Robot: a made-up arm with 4 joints. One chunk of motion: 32 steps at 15 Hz.
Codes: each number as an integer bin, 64 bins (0 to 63) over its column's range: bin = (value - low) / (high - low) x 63, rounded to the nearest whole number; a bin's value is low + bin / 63 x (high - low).
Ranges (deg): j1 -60..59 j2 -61..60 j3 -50..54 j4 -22..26
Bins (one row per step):
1: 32 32 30 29
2: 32 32 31 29
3: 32 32 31 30
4: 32 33 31 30
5: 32 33 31 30
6: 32 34 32 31
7: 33 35 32 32
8: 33 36 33 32
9: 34 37 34 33
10: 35 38 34 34
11: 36 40 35 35
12: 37 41 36 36
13: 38 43 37 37
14: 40 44 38 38
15: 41 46 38 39
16: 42 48 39 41
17: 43 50 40 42
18: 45 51 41 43
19: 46 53 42 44
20: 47 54 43 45
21: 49 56 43 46
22: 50 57 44 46
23: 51 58 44 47
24: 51 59 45 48
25: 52 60 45 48
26: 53 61 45 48
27: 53 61 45 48
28: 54 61 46 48
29: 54 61 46 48
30: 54 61 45 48
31: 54 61 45 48
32: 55 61 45 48
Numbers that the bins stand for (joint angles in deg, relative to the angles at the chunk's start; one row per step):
1: 0.44 0.46 -0.48 0.10
2: 0.44 0.46 1.17 0.10
3: 0.44 0.46 1.17 0.86
4: 0.44 2.38 1.17 0.86
5: 0.44 2.38 1.17 0.86
6: 0.44 4.30 2.83 1.62
7: 2.33 6.22 2.83 2.38
8: 2.33 8.14 4.48 2.38
9: 4.22 10.06 6.13 3.14
10: 6.11 11.98 6.13 3.90
11: 8.00 15.83 7.78 4.67
12: 9.89 17.75 9.43 5.43
13: 11.78 21.59 11.08 6.19
14: 15.56 23.51 12.73 6.95
15: 17.44 27.35 12.73 7.71
16: 19.33 31.19 14.38 9.24
17: 21.22 35.03 16.03 10.00
18: 25.00 36.95 17.68 10.76
19: 26.89 40.79 19.33 11.52
20: 28.78 42.71 20.98 12.29
21: 32.56 46.56 20.98 13.05
22: 34.44 48.48 22.63 13.05
23: 36.33 50.40 22.63 13.81
24: 36.33 52.32 24.29 14.57
25: 38.22 54.24 24.29 14.57
26: 40.11 56.16 24.29 14.57
27: 40.11 56.16 24.29 14.57
28: 42.00 56.16 25.94 14.57
29: 42.00 56.16 25.94 14.57
30: 42.00 56.16 24.29 14.57
31: 42.00 56.16 24.29 14.57
32: 43.89 56.16 24.29 14.57

